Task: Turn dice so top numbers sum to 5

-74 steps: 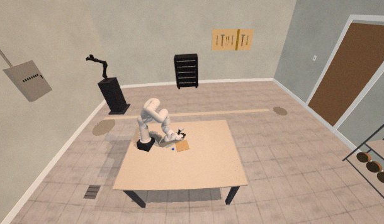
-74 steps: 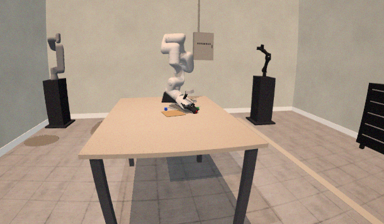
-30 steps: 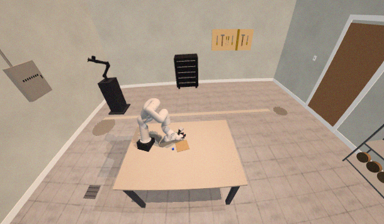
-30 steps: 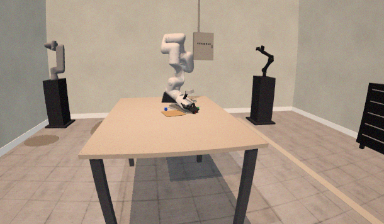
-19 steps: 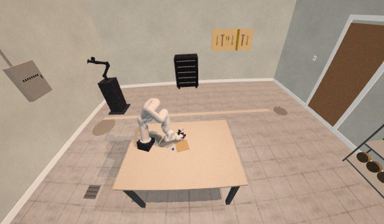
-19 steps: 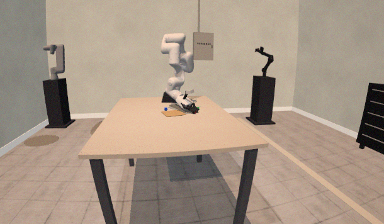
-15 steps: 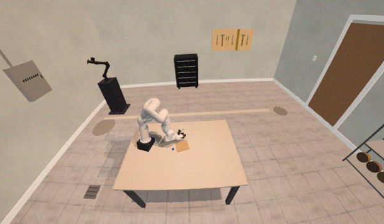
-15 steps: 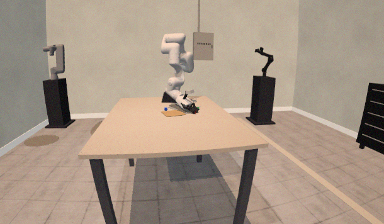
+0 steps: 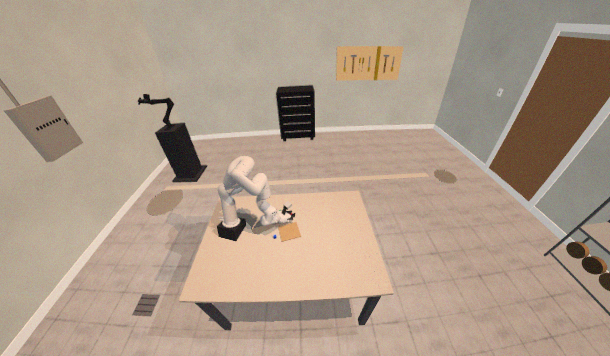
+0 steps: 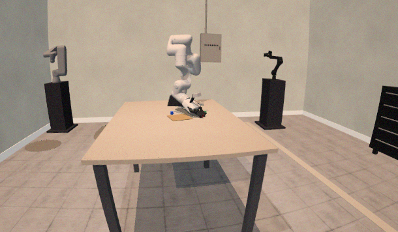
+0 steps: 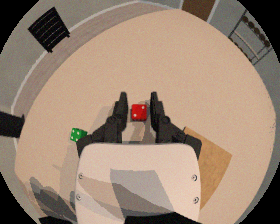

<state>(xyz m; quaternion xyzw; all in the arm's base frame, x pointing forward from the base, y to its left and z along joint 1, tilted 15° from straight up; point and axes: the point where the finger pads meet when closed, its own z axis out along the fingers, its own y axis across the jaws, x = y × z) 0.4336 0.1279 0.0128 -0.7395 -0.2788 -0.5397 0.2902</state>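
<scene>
My hand is 1 cm above the red die. From my hand the other things lie so: green die: 10 cm behind, 4 cm to the left, 1 cm below; then blue die: 20 cm to the right, 11 cm behind, 1 cm below; then brown mat: 15 cm to the right, 2 cm below, 1 cm behind.
</scene>
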